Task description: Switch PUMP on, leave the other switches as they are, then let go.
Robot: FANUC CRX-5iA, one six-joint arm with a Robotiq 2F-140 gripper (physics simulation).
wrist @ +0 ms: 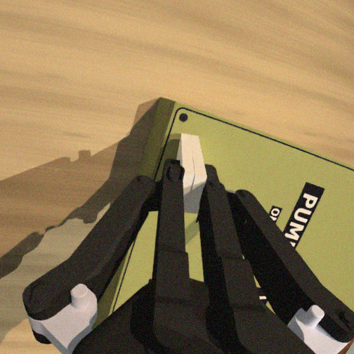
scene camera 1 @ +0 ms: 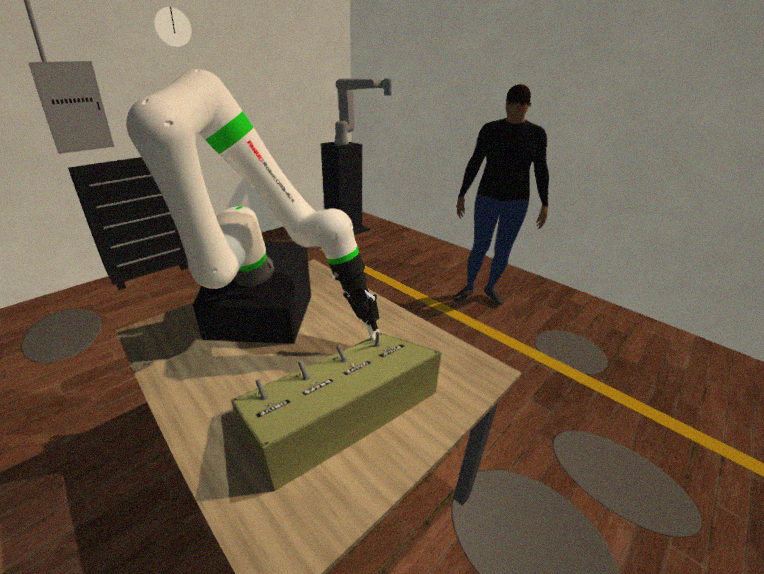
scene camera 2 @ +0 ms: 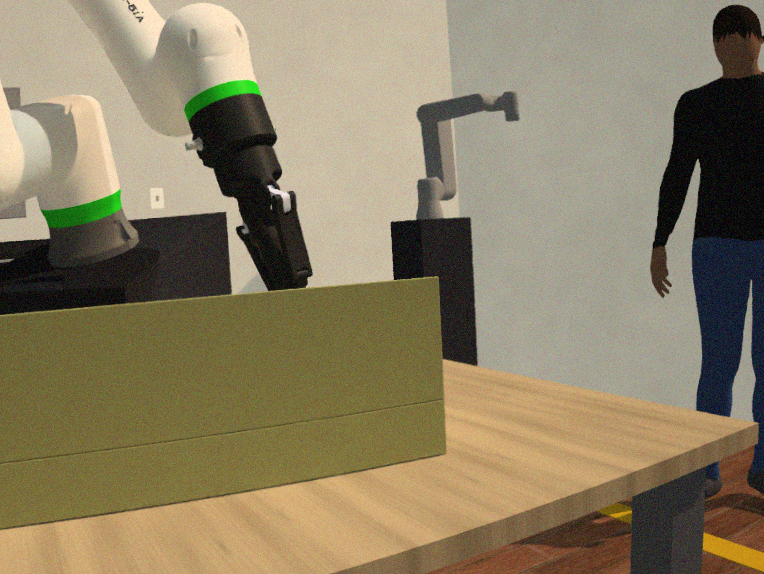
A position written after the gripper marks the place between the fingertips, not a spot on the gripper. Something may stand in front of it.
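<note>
The gripper (scene camera 1: 376, 337) is visible in the scene, and the wrist view has the gripper (wrist: 186, 149) as well. A switch box (scene camera 2: 119, 407) can be seen too, and the wrist view likewise shows the switch box (wrist: 299, 188).
</note>
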